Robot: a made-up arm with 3 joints. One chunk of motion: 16 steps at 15 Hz.
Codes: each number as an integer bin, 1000 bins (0 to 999) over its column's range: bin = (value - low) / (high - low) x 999, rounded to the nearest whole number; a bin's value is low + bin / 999 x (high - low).
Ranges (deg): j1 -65..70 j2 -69..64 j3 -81..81
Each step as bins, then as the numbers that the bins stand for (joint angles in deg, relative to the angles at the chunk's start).
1 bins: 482 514 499
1 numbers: 0.14 -0.57 -0.08
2 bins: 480 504 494
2 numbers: -0.14 -1.90 -0.89
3 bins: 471 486 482
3 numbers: -1.35 -4.30 -2.84
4 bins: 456 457 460
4 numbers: -3.38 -8.16 -6.41
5 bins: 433 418 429
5 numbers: -6.49 -13.35 -11.43
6 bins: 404 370 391
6 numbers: -10.41 -19.74 -17.59
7 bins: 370 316 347
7 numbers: -15.00 -26.93 -24.73
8 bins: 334 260 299
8 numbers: -19.86 -34.39 -32.51
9 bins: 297 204 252
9 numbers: -24.86 -41.84 -40.14
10 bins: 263 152 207
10 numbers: -29.46 -48.76 -47.43
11 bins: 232 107 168
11 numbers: -33.65 -54.75 -53.76
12 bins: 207 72 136
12 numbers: -37.03 -59.41 -58.95
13 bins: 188 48 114
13 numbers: -39.59 -62.61 -62.51
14 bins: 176 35 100
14 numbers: -41.22 -64.34 -64.78
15 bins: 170 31 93
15 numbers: -42.03 -64.87 -65.92
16 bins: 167 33 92
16 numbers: -42.43 -64.61 -66.08
